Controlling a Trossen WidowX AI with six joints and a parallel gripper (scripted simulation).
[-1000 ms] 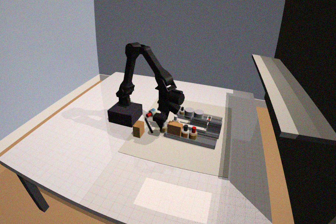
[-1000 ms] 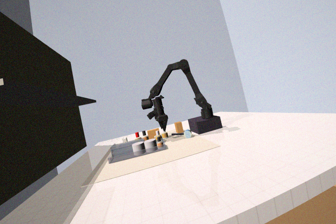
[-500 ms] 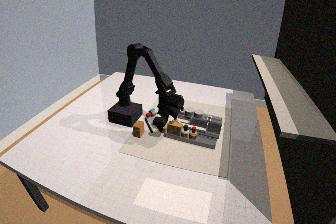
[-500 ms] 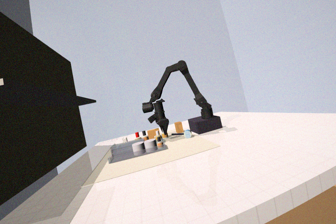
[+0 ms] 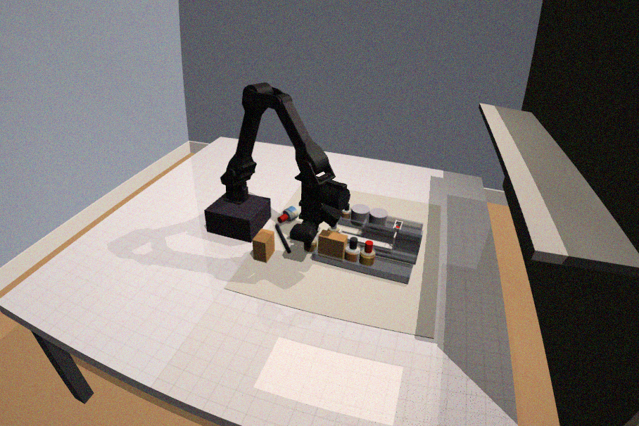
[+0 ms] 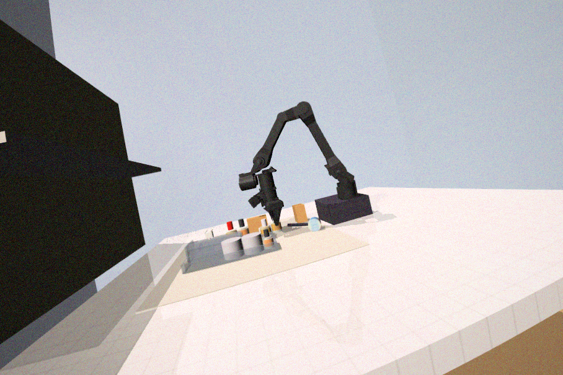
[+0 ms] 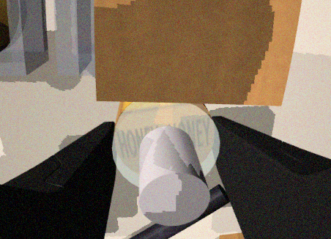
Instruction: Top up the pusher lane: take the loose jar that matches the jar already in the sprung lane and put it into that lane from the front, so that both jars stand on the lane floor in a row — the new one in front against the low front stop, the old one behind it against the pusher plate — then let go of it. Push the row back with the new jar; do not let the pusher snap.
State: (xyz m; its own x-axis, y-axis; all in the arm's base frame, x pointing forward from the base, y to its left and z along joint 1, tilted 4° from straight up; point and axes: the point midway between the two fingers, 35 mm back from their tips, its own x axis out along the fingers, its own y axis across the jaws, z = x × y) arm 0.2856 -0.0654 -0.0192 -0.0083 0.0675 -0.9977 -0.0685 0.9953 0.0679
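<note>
Now: the brown box 70 mm ahead of my gripper tip and 10 mm above it. The rest, counted from my gripper tip: white pusher plate (150 mm ahead, 110 mm to the left, 20 mm above); then black stick (100 mm behind, 10 mm to the left, 20 mm below).
</note>
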